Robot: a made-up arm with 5 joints.
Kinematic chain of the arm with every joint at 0, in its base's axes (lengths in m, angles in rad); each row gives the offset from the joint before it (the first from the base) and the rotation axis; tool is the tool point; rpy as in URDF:
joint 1: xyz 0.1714 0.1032 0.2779 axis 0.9 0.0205 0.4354
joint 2: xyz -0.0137 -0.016 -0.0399 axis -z
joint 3: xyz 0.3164 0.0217 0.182 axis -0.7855 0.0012 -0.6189
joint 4: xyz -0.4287 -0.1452 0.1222 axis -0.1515 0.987 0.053
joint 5: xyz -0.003 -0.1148 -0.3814 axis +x
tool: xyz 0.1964 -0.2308 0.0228 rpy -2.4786 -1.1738 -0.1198
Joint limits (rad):
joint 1: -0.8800..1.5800
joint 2: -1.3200..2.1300
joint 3: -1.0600..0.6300
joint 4: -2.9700..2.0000
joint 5: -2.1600..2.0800
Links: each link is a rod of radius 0.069 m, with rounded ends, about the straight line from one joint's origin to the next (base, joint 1, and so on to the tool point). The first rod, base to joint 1, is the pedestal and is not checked.
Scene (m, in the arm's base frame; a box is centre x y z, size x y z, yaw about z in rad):
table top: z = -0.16
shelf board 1: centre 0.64 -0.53 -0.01 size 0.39 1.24 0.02 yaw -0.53
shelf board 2: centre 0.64 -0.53 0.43 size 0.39 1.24 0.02 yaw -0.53
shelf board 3: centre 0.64 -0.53 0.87 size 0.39 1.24 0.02 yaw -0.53
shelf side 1: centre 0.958 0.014 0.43 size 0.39 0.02 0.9 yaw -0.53
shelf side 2: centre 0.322 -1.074 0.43 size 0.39 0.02 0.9 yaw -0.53
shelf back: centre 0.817 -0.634 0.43 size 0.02 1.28 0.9 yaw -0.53
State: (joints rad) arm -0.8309 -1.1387 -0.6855 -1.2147 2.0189
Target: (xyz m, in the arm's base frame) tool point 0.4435 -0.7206 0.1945
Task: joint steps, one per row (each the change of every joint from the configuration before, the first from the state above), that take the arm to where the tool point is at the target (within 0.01 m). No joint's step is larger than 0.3 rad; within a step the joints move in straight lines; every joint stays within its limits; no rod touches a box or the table.
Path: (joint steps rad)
1: 0.1594 0.2488 0.0578 0.1788 -0.0134
2: 0.1595 0.2487 0.0578 0.1789 -0.0133
3: 0.1594 0.2488 0.0579 0.1788 -0.0134
4: 0.1595 0.2487 0.0578 0.1789 -0.0134
5: 0.0839 0.2820 -0.0477 -0.1220 -0.0682
6: 0.0840 0.2819 -0.0476 -0.1219 -0.0682
7: 0.0840 0.2820 -0.0476 -0.1220 -0.0683
8: 0.0839 0.2820 -0.0477 -0.1219 -0.0682
9: 0.0840 0.2819 -0.0476 -0.1220 -0.0682
10: 0.0840 0.2820 -0.0477 -0.1219 -0.0683
11: 0.0622 -0.2287 -0.1066 -0.2572 -0.0361
12: 0.0623 -0.2287 -0.1067 -0.2571 -0.0362
13: 0.0622 -0.2287 -0.1066 -0.2572 -0.0362

